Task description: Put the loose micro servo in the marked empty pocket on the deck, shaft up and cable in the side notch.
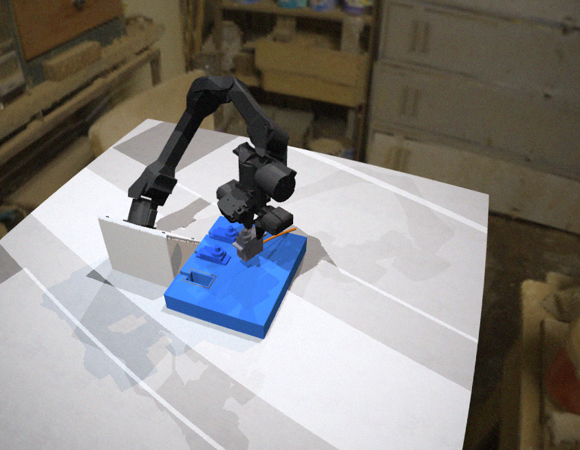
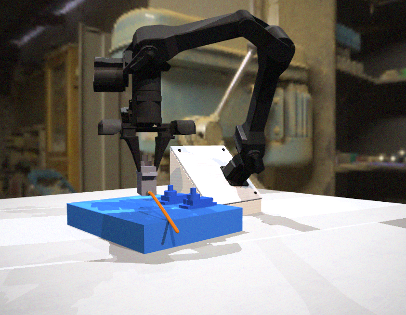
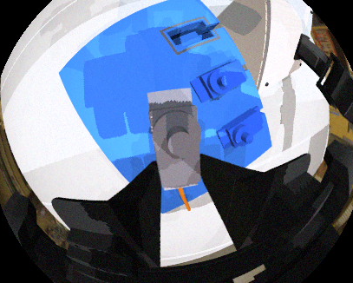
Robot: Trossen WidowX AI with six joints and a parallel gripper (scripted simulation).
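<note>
Now: the blue deck 10 cm below my gripper tip, 3 cm to the right of it and 2 cm ahead of it.
</note>
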